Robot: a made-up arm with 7 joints.
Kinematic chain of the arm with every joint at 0, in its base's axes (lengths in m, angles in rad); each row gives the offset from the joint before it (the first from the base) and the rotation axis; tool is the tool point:
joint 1: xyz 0 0 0 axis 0 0.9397 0.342
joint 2: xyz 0 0 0 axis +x
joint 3: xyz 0 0 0 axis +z
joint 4: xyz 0.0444 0 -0.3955 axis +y
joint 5: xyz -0.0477 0 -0.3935 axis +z
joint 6: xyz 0 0 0 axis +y
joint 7: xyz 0 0 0 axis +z
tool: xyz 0 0 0
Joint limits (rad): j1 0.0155..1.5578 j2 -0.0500..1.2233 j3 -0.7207..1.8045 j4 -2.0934..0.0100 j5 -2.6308..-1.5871 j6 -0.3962..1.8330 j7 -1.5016..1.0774
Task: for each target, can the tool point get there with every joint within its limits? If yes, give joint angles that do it. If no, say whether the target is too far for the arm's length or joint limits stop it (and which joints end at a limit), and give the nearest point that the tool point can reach.
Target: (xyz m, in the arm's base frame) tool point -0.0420 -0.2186 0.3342
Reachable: no: joint limits stop it (at a limit: joint 2, joint 3, joint 4) | nearest point -0.0192 0.3526 0.3170 | short by 0.572 m
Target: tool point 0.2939 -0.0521 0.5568
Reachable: no: joint limits stop it (at a limit: joint 1, joint 2, joint 4) | nearest point 0.2019 0.3487 0.2508 | short by 0.513 m
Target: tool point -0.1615 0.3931 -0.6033
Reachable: yes | joints 0.7078 0.4505 0.2850 -0.9905 -1.6837 0.1259 -0.4484
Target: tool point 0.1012 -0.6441 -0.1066
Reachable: no: joint limits stop it (at a limit: joint 1, joint 2, joint 3, joint 4) | nearest point 0.3056 -0.2801 -0.2311 | short by 0.436 m
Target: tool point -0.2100 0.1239 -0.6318
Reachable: yes | joints 0.9790 0.2798 -0.1518 -1.3324 -2.0174 -0.0096 0.4987
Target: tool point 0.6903 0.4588 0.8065
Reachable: no: too far | nearest point 0.2571 0.4104 0.2172 | short by 0.733 m
